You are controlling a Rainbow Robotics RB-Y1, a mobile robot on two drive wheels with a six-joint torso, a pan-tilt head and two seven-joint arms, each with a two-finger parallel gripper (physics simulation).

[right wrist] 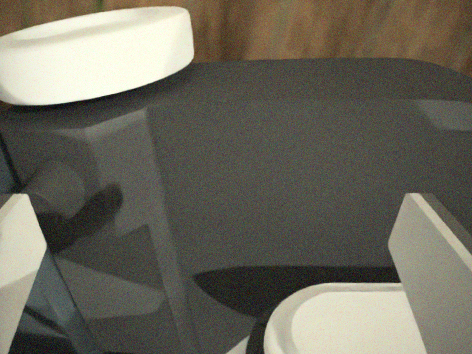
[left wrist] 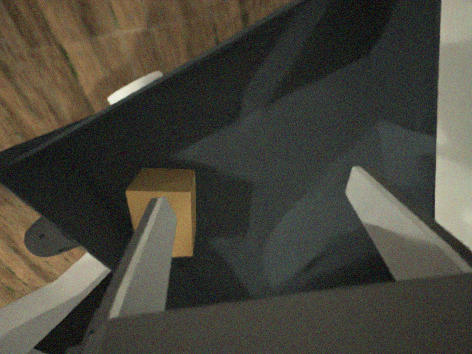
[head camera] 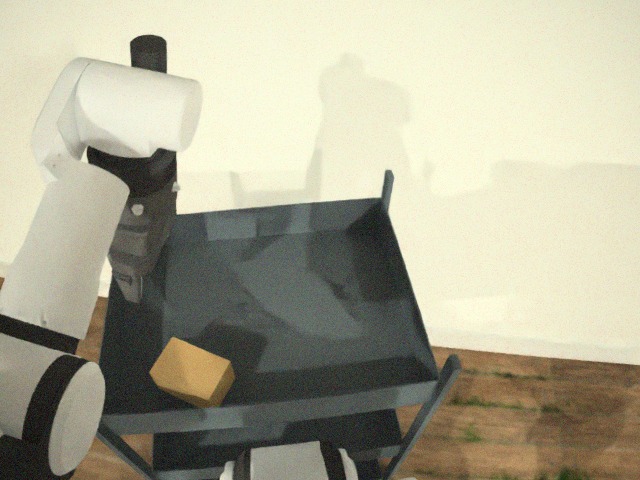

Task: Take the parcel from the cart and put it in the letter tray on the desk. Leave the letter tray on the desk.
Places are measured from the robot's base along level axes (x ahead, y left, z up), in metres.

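Pixels of known places: left gripper, fingertip midpoint: (left wrist: 258, 193) (head camera: 148, 264); right gripper, fingertip midpoint: (right wrist: 218, 221).
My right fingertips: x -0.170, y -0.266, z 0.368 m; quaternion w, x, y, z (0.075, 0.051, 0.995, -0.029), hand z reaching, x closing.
Observation:
Behind a point stands the place of what it marks.
The parcel, a plain tan box (head camera: 191, 369) @(x 0.152, y 0.109, z 0.713 m) (left wrist: 185, 215) @(x 0.185, y 0.113, z 0.714 m), lies in the top tray of the dark blue-grey cart (head camera: 305, 408) @(x 0.088, y -0.031, z 0.704 m) (left wrist: 320, 120) @(x 0.356, y 0.122, z 0.664 m), near the tray's front left corner in the head view. My left gripper (head camera: 131, 291) (left wrist: 258, 194) @(x 0.269, y 0.154, z 0.790 m) is open and empty above the tray's left side. In the left wrist view one finger overlaps the parcel, and the other is far to the right. My right gripper (right wrist: 218, 221) @(x -0.170, y -0.266, z 0.368 m) is open and empty, above a dark grey surface. The desk and the letter tray do not show in these views.
The cart's raised rim surrounds the parcel, with posts (head camera: 388, 188) @(x 0.407, y -0.204, z 0.759 m) at its corners. A cream wall (head camera: 491, 232) @(x 0.504, y -0.507, z 0.509 m) stands behind the cart. Wooden floor (head camera: 537, 418) @(x 0.208, y -0.723, z 0.001 m) shows at the lower right. A white rounded part (right wrist: 100, 60) and the robot's dark base (right wrist: 280, 175) @(x -0.182, y -0.158, z 0.169 m) show below the right gripper.

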